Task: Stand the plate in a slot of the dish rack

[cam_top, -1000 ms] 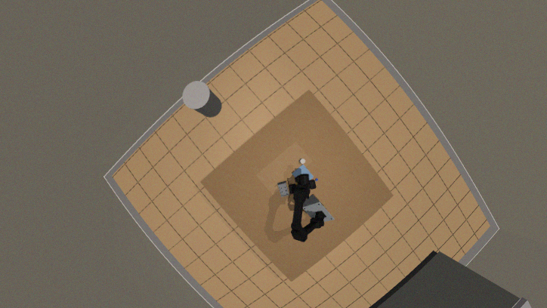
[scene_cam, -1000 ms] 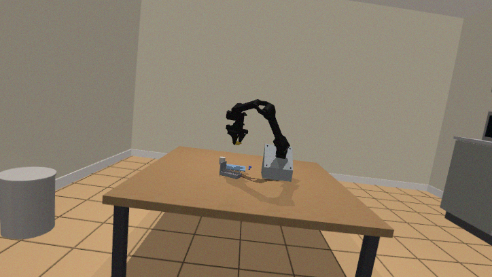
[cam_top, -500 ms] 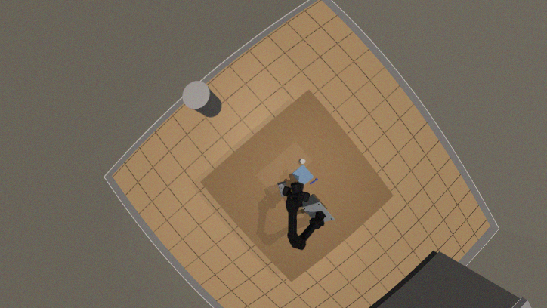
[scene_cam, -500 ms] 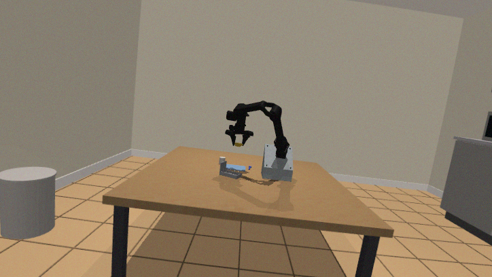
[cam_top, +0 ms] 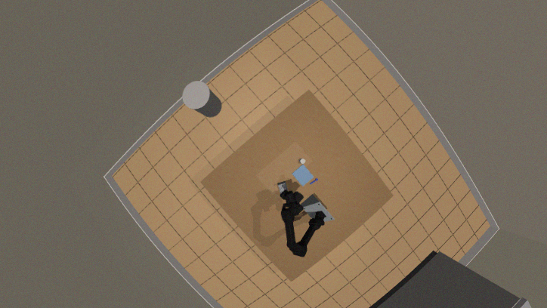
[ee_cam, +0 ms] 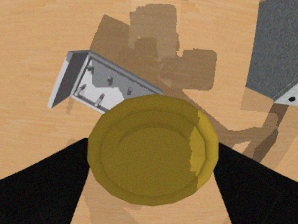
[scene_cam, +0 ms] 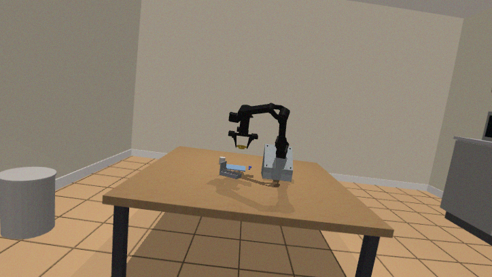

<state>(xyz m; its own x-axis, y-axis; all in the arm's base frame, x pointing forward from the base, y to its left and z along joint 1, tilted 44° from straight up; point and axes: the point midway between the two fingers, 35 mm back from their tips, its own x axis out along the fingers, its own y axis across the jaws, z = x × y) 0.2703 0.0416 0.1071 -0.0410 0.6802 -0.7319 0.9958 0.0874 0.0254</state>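
Now: the grey dish rack 5 cm ahead of my gripper tip, 2 cm to the left of it and 16 cm below it. Also, from my gripper tip: blue spoon (7 cm behind, 24 cm to the right, 18 cm below); then light blue mat (4 cm ahead, 19 cm to the right, 18 cm below); then yellow plate (1 cm above).
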